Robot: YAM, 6 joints.
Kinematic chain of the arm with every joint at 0, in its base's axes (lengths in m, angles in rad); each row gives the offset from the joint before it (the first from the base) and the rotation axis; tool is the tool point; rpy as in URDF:
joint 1: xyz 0 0 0.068 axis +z
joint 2: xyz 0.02 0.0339 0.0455 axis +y
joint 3: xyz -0.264 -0.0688 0 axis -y
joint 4: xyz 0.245 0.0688 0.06 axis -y
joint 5: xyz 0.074 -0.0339 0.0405 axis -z
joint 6: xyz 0.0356 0 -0.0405 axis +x
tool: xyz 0 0 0 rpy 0 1.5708 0
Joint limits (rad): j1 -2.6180..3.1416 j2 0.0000..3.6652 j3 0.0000..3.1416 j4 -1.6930..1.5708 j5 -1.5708..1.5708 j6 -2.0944..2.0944
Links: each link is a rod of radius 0.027 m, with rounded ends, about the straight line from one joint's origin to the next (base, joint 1, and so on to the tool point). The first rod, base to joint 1, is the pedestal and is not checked.
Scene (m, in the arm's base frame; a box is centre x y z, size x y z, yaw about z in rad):
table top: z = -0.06
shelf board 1: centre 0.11 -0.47 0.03 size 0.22 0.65 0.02 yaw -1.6
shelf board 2: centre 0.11 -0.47 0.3 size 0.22 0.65 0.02 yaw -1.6
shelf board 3: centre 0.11 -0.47 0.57 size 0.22 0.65 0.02 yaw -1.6
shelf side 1: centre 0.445 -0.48 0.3 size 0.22 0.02 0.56 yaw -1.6
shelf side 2: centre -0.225 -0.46 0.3 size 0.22 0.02 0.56 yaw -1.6
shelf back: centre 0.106 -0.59 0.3 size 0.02 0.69 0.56 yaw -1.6
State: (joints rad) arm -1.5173 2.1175 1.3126 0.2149 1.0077 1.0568
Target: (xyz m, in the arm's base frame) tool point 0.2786 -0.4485 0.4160
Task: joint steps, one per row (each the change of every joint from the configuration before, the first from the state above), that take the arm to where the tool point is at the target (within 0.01 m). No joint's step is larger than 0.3 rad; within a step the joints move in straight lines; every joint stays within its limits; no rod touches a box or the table.
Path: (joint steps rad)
1: 0.2553 -0.0634 -0.0903 -0.0300 0.1126 0.0091
2: 0.2553 -0.0634 -0.0902 -0.0301 0.1126 0.0092
3: 0.2553 -0.0635 -0.0903 -0.0300 0.1127 0.0091
4: 0.2553 -0.0634 -0.0902 -0.0301 0.1126 0.0092
5: 0.2553 -0.0634 -0.0903 -0.0300 0.1126 0.0091
6: -0.1363 -0.0644 0.2176 0.0154 -0.2470 -0.0152
7: -0.1362 -0.0644 0.2175 0.0155 -0.2470 -0.0153
8: -0.1363 -0.0645 0.2175 0.0155 -0.2470 -0.0152
9: -0.1071 0.2203 0.2543 0.0885 -0.0387 0.0000
10: -0.1070 0.2203 0.2543 0.0885 -0.0387 0.0000
11: -0.1071 0.2203 0.2543 0.0885 -0.0387 0.0000

